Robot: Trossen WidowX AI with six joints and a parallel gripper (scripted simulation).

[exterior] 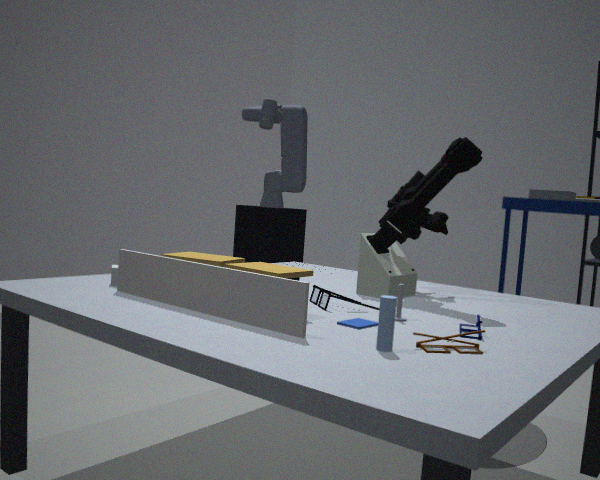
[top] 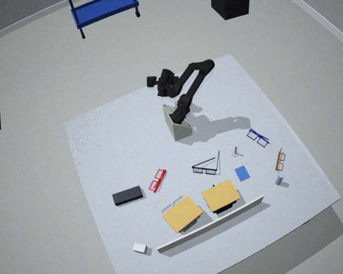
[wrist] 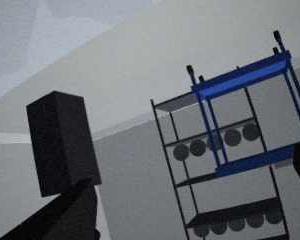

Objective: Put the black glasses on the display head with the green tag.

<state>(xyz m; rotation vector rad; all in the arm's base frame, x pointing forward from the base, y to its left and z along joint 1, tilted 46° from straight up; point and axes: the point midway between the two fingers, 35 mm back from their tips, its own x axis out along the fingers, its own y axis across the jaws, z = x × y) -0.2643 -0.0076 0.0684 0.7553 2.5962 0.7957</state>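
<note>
Right now the grey peg is 57 cm ahead of my gripper tip, 19 cm to the left of it and 17 cm below it. Also, from my gripper tip: blue flat square 70 cm ahead, 19 cm below, 16 cm to the left; dark display head 77 cm ahead, 14 cm below, 3 cm to the right; dark box 55 cm ahead, 47 cm to the right, 18 cm below.
</note>
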